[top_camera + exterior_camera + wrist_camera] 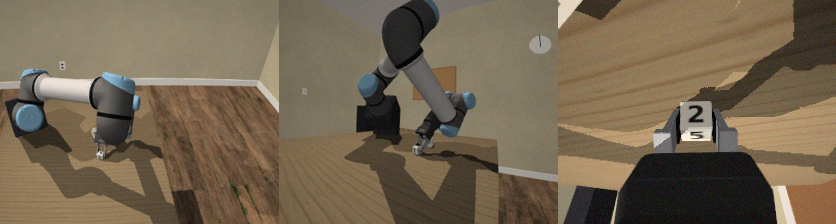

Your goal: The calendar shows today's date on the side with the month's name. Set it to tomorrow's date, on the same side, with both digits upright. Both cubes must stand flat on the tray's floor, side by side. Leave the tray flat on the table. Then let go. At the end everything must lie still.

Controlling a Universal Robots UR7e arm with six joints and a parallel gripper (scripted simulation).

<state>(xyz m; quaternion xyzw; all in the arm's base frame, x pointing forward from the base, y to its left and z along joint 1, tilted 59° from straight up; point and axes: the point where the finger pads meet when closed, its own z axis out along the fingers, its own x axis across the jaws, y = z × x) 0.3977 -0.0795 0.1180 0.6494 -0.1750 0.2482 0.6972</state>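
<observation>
My hand is 1 cm to the left of the white digit cube and 1 cm above it. Also, from my hand: white tray (1 cm behind, 15 cm to the left, 1 cm below).
</observation>
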